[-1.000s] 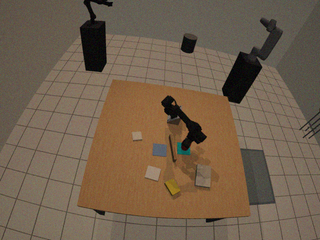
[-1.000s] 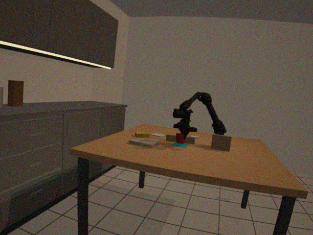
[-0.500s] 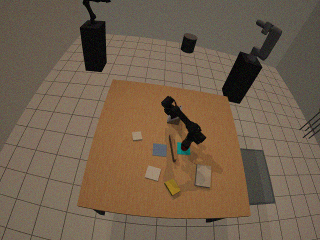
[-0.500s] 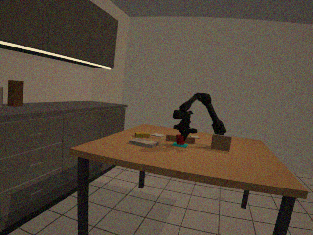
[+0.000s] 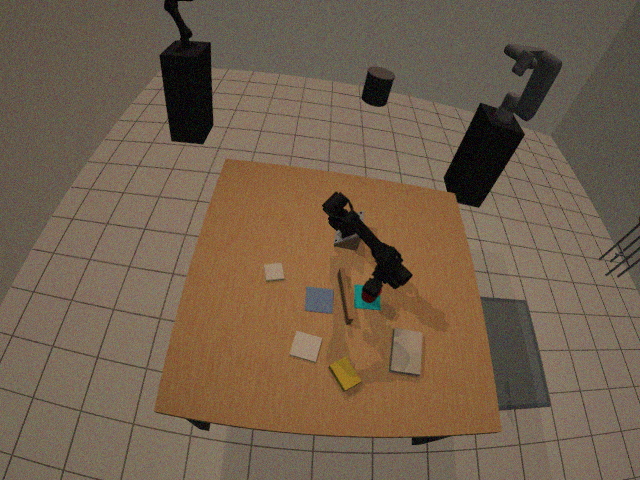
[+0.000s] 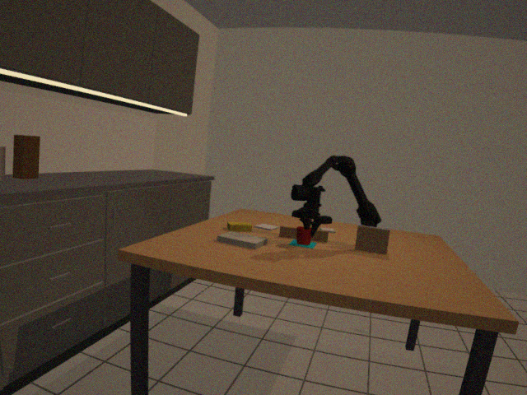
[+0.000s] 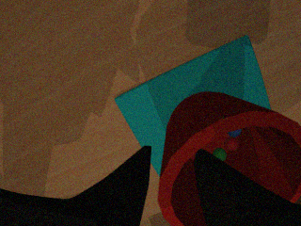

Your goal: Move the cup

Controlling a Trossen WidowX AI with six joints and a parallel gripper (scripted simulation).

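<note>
The cup is 30 mm ahead of my gripper tip, 20 mm to the right of it and 10 mm below it. The rest, counted from my gripper tip: wooden bar (110 mm to the right, 50 mm ahead, 30 mm below); green marble (30 mm to the right, 30 mm below, 30 mm ahead); teal pad (50 mm below, 30 mm ahead, 20 mm to the right).
</note>
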